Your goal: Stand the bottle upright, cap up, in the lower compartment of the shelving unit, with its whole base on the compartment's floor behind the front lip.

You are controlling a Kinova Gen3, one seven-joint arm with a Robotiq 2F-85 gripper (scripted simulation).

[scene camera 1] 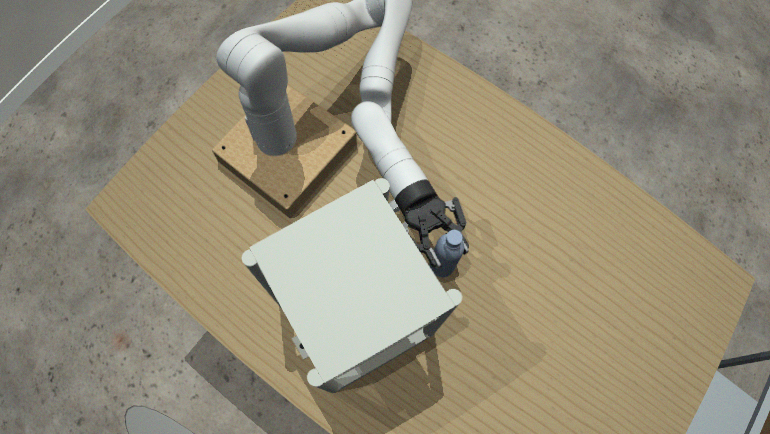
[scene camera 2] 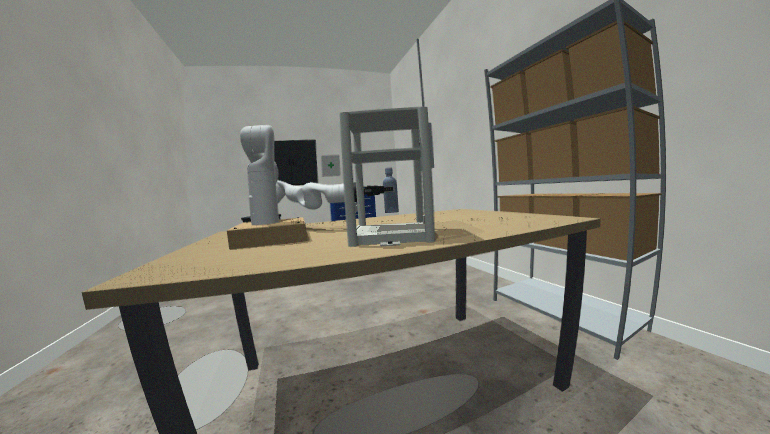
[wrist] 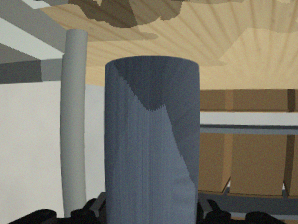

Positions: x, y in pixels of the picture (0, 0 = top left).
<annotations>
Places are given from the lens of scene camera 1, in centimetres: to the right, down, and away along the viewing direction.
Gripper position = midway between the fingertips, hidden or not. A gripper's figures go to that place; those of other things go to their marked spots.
my gripper (scene camera 1: 453, 260): 13, 8, 98
grey-blue bottle (scene camera 1: 449, 258): 12, 7, 94
grey shelving unit (scene camera 1: 349, 278): -5, 9, 75
The marked spots on the grey shelving unit and the grey-blue bottle are 25 cm apart.
</annotations>
